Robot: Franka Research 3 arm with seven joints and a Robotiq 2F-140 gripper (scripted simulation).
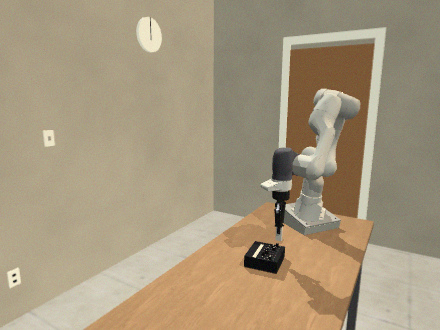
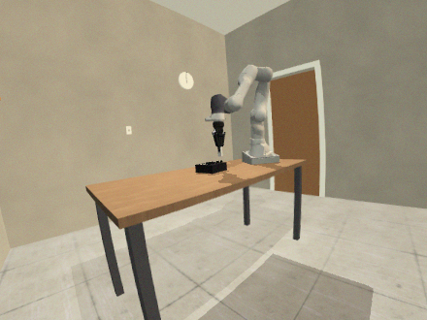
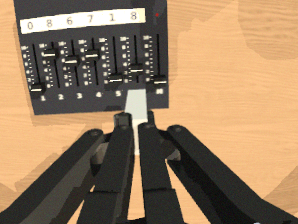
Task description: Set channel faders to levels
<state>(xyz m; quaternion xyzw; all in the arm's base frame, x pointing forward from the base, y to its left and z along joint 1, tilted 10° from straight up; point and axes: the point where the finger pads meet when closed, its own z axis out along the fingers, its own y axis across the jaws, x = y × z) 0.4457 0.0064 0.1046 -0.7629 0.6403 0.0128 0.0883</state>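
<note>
My hand is 7 cm above the master fader cap, 2 cm to the left of it and 2 cm past it.
</note>
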